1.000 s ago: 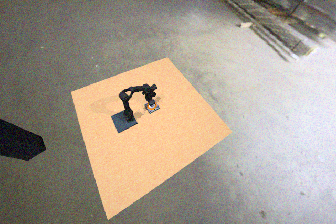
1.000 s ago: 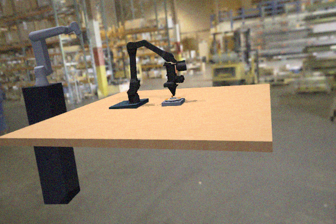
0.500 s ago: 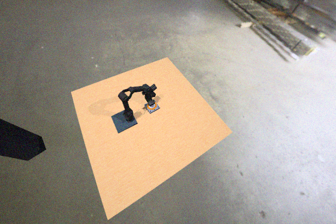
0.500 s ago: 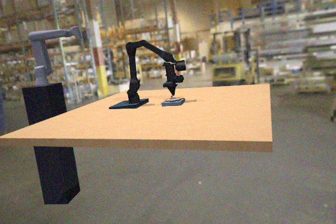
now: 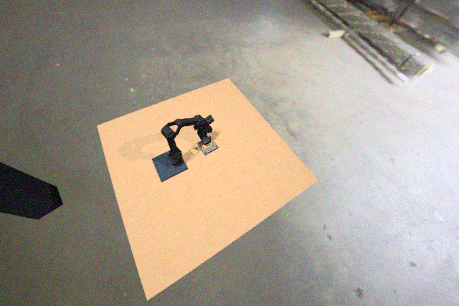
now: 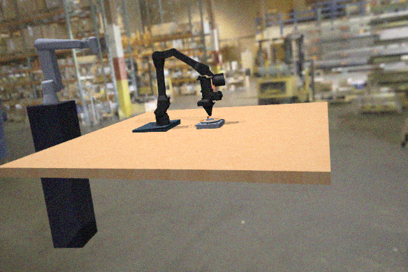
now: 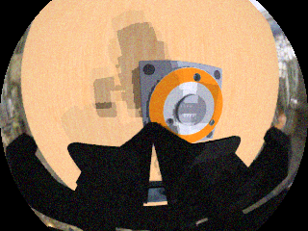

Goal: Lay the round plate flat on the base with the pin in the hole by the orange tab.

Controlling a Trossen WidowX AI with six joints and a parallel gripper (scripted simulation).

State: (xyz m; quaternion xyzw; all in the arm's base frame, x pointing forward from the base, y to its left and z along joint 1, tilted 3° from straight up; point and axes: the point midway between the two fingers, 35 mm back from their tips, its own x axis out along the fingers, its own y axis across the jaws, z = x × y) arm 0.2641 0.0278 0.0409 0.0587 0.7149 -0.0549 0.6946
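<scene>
Now: the plate 30 mm to the right of my gripper tip and 10 mm below it. Round my gripper tip: base (50 mm to the right, 20 mm below, 10 mm ahead).
</scene>
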